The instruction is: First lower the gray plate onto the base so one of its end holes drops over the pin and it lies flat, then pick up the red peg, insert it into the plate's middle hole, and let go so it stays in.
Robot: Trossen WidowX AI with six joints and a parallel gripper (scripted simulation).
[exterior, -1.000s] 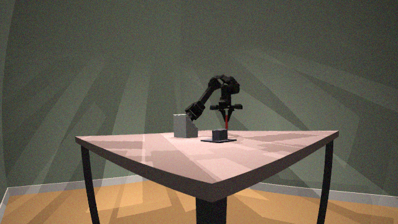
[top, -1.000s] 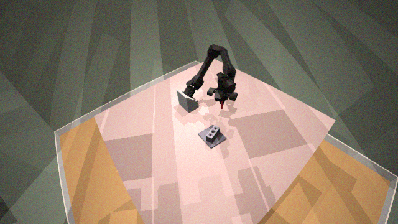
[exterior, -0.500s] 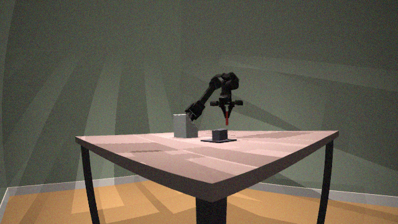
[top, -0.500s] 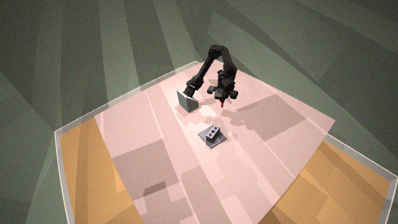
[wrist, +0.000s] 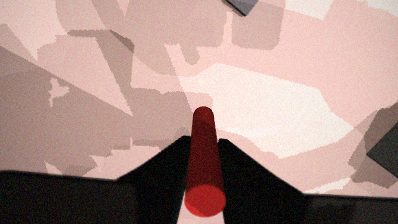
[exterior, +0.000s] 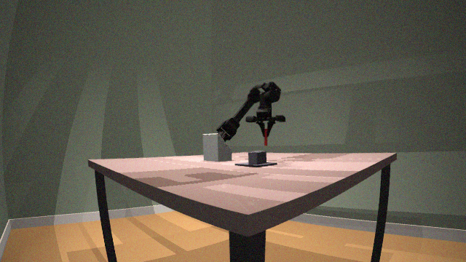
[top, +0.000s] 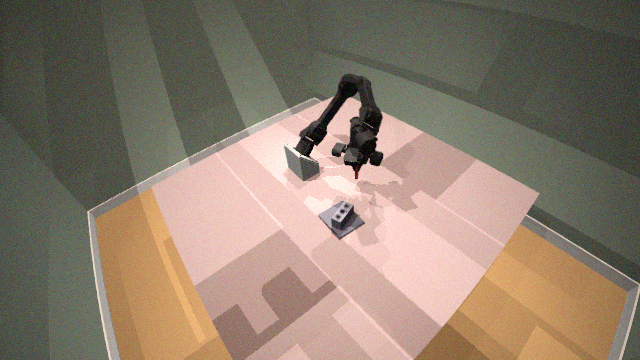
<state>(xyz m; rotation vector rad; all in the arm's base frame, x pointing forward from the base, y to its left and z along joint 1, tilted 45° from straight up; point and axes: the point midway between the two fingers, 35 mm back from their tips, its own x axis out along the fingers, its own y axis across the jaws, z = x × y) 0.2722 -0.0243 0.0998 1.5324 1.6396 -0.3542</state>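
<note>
My gripper tip is 150 mm to the left of the gray plate, 70 mm above it and 60 mm short of it. Round my gripper tip: dark base: 130 mm to the right, 110 mm below, 60 mm ahead; then red peg: right at my gripper tip.
</note>
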